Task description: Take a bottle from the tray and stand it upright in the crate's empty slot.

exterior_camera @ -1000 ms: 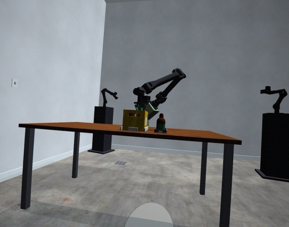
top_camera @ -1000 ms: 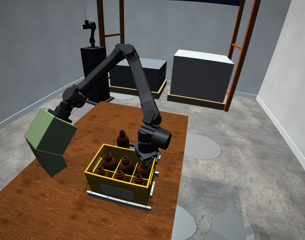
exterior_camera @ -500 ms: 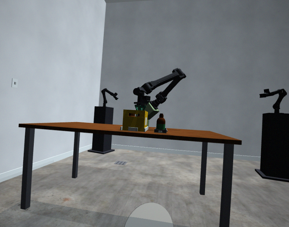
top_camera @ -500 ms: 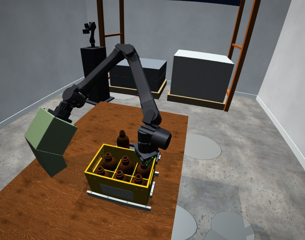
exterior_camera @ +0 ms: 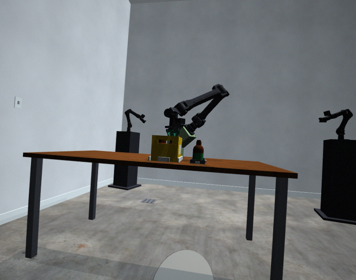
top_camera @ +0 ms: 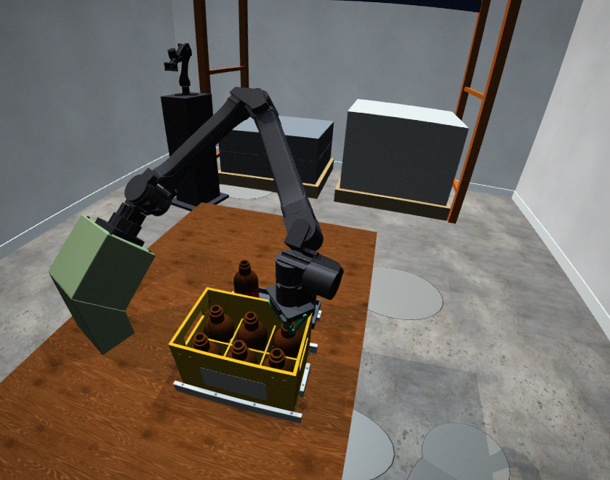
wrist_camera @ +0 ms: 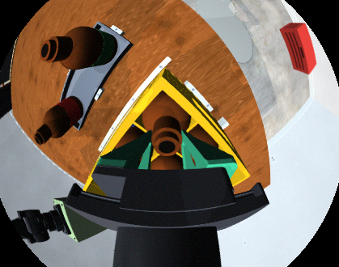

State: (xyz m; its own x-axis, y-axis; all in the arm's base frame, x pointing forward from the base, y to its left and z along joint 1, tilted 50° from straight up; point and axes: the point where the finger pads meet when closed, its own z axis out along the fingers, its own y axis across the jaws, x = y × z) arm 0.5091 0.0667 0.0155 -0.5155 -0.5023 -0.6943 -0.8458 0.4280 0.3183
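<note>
My hand is 7 cm past the crate, 7 cm to the left of it and 7 cm above it. From my hand the other things lie so: tray 14 cm behind, 16 cm to the left, 14 cm below.
</note>
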